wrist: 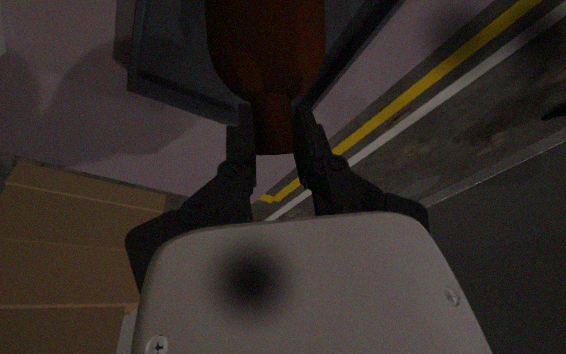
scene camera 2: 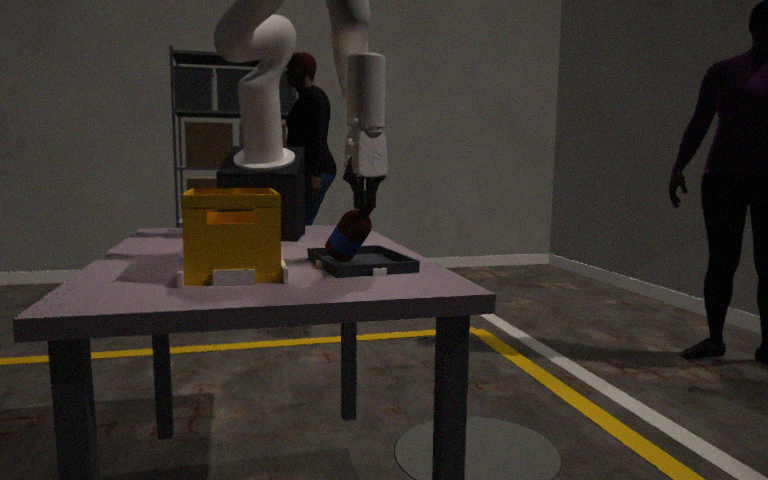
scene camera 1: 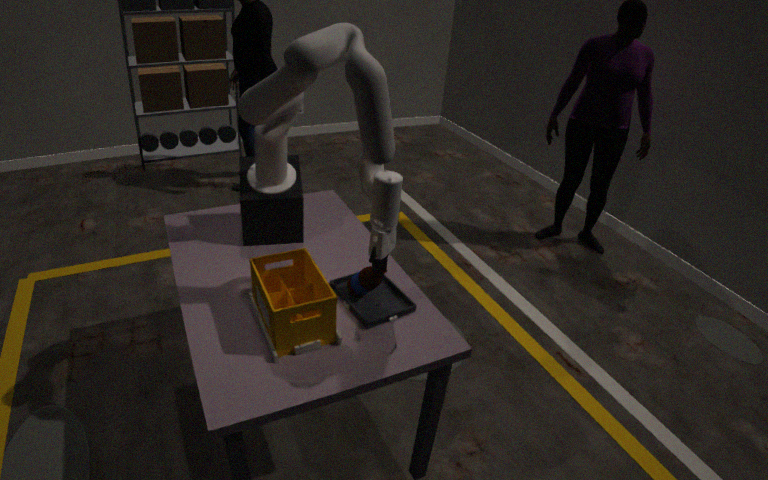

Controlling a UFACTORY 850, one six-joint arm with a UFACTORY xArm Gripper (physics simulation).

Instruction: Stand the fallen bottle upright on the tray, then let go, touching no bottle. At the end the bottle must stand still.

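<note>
A brown bottle [scene camera 1: 365, 281] [scene camera 2: 348, 233] [wrist: 267, 45] with a blue label is tilted, its neck up to the right and its base down to the left, over the left part of the dark tray [scene camera 1: 370, 322] [scene camera 2: 396, 270] [wrist: 175, 103]. Whether its base touches the tray is hard to tell. My gripper [scene camera 1: 380, 267] [scene camera 2: 365, 206] [wrist: 272, 122] is shut on the bottle's neck, with one black finger on each side of it in the wrist view. The bottle's base is out of the wrist view.
A yellow crate [scene camera 1: 305, 328] [scene camera 2: 232, 249] with inner dividers stands left of the tray on the pinkish table [scene camera 1: 254, 390] [scene camera 2: 141, 302]. One person [scene camera 1: 608, 84] [scene camera 2: 730, 158] stands at the right, another [scene camera 1: 253, 50] [scene camera 2: 310, 118] behind the arm, near a shelf rack [scene camera 1: 131, 84] [scene camera 2: 173, 141].
</note>
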